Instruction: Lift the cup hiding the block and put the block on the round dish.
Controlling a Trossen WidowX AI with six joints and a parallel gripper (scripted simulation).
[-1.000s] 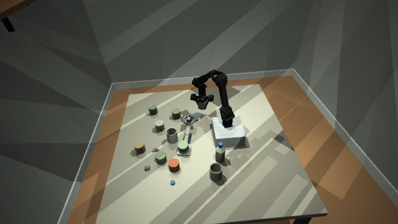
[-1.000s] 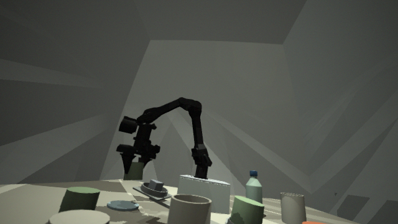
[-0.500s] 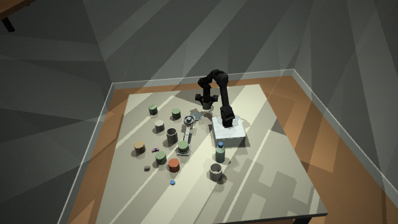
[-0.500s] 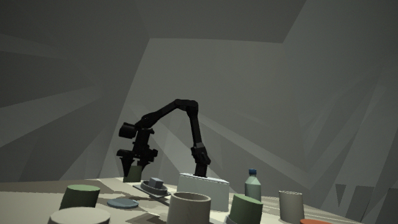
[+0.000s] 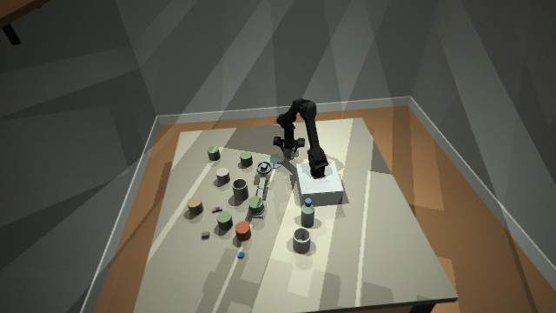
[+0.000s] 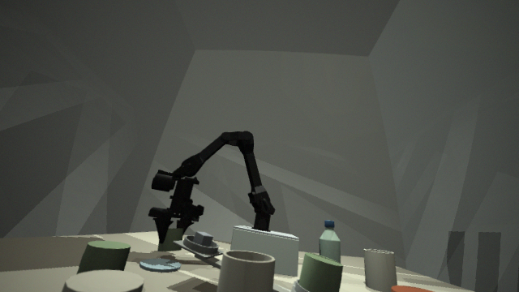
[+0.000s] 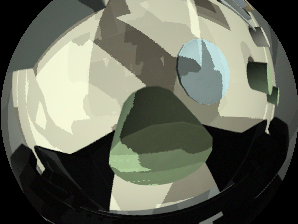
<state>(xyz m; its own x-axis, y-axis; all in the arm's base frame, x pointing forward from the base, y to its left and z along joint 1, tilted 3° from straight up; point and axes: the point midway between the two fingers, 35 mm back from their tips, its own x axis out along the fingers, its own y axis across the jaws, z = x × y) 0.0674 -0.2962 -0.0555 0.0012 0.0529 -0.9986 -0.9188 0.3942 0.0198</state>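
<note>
The grey block is 190 mm ahead of my gripper tip, 130 mm to the left of it and 50 mm above it. Round my gripper tip: small balance 240 mm to the left, 240 mm ahead; then orange cup 480 mm to the left, 400 mm ahead; then round dish 100 mm ahead, 40 mm below, 20 mm to the left.
</note>
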